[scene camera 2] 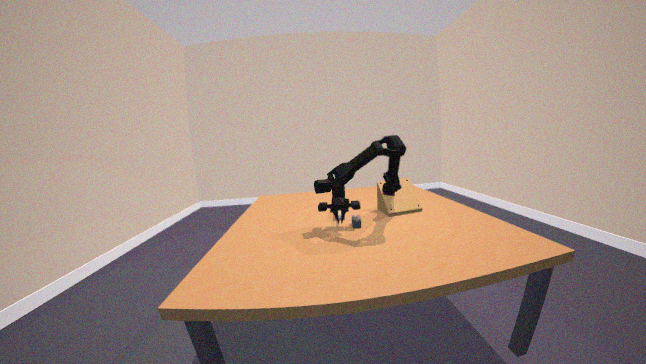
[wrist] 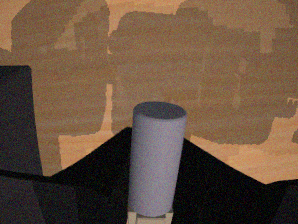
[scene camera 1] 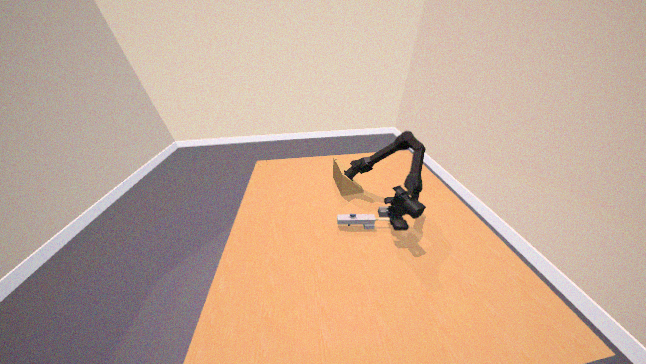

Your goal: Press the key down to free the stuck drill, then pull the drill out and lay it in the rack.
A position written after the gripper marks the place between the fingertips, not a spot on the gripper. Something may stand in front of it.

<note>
The gripper (wrist: 147,138) carries a drill.
</note>
